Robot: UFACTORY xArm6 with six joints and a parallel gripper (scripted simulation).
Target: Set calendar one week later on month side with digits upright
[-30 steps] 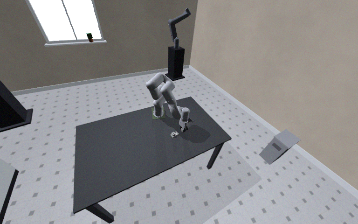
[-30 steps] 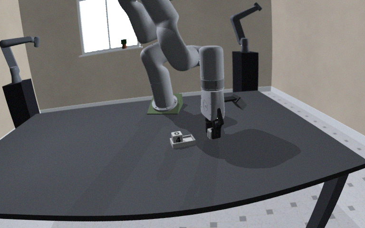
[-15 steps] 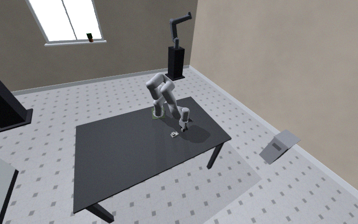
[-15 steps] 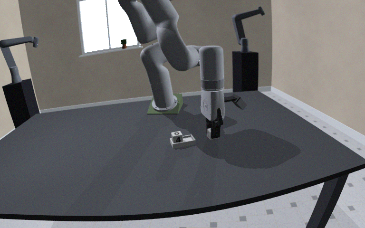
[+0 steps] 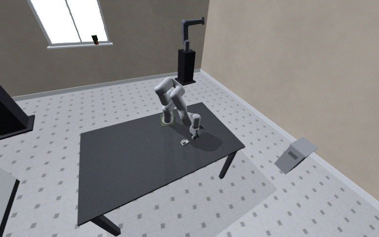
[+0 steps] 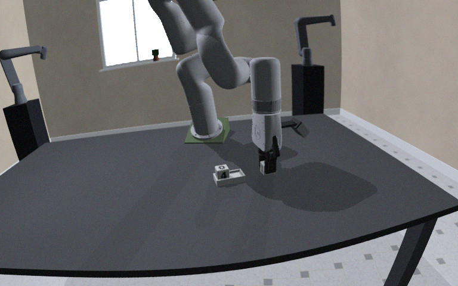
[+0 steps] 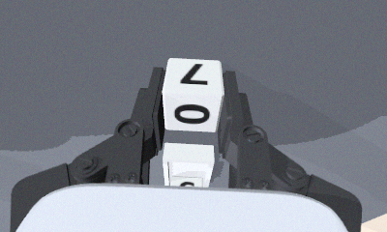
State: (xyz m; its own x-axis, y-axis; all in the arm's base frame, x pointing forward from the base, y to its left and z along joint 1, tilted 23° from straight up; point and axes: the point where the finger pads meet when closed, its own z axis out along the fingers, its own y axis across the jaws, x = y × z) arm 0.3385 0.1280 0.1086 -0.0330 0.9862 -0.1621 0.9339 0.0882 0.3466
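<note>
My hand is 110 mm to the left of the white calendar tray and 20 mm above it.
</note>
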